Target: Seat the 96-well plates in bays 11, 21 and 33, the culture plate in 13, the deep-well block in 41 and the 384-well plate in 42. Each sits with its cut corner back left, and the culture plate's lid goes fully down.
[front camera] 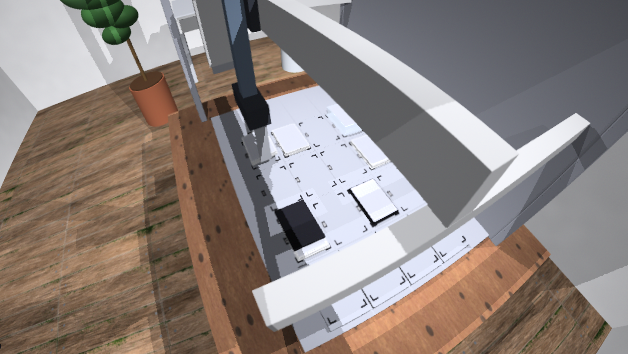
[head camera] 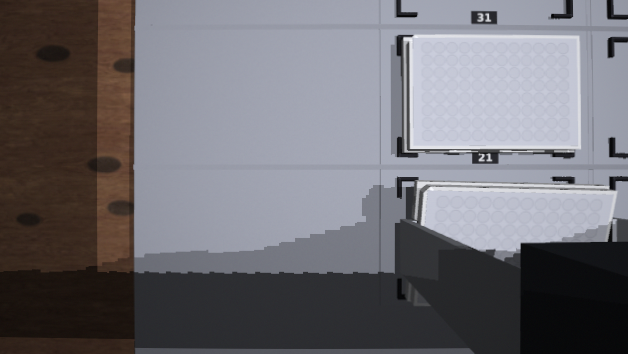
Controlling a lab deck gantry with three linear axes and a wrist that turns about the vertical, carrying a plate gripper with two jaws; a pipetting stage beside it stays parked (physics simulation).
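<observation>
My gripper is shut on a white 96-well plate, held at its left and right ends over bay 11. The plate looks slightly turned, its cut corner at back left; its front part is hidden in the head view. Another 96-well plate sits in bay 21. In the front view, a pale translucent block is at the back right, with a white plate nearer. A white-topped plate with black sides and a black-topped piece with a pale end are nearer the front.
The big grey beam crosses above the right of the deck, and a white rail crosses its front. Corner brackets mark the bays. The deck has a wooden surround. A potted plant stands beyond it.
</observation>
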